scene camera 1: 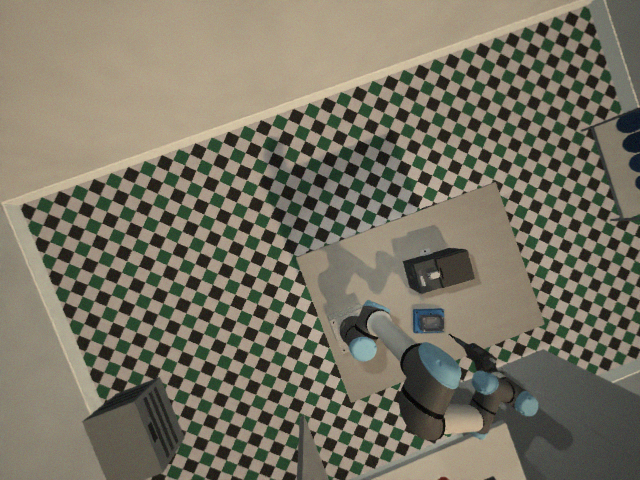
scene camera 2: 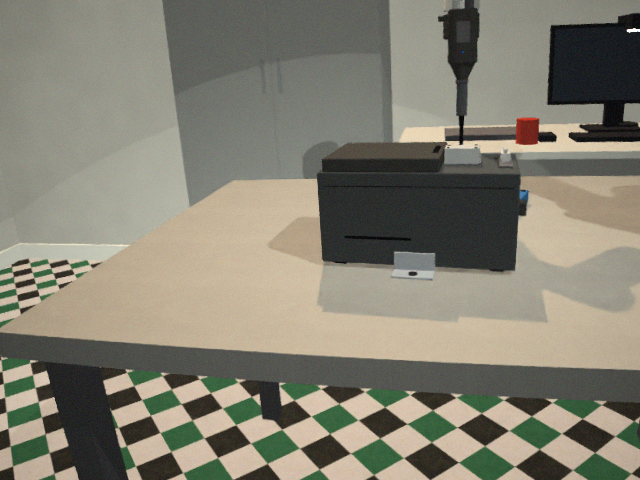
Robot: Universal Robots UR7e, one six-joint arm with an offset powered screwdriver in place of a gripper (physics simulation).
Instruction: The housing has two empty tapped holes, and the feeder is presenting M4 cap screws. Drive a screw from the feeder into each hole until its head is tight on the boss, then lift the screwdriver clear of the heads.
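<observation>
The feeder [scene camera 1: 457, 268] [scene camera 2: 413, 217] is a black box with a dark raised lid, a white block [scene camera 2: 462, 155] and a small pale part [scene camera 2: 505, 157] on top. The grey housing [scene camera 1: 432, 323] sits in a blue holder [scene camera 1: 428, 311] [scene camera 2: 524, 195], which is mostly hidden behind the feeder in scene camera 2. The housing's holes and any screw heads are too small to tell. My screwdriver [scene camera 1: 450, 335] [scene camera 2: 461, 143] shows its thin dark bit; it appears to the right of the housing in scene camera 1 and upright behind the feeder in scene camera 2. Whether a screw is on the bit cannot be told.
The arm [scene camera 1: 431, 397] reaches from its base at the left edge of the table [scene camera 1: 496, 217] [scene camera 2: 206, 299]. A small grey bracket [scene camera 1: 424, 252] [scene camera 2: 413, 273] stands by the feeder. A red mug [scene camera 2: 527, 131] and a monitor [scene camera 2: 594, 64] stand on a desk behind.
</observation>
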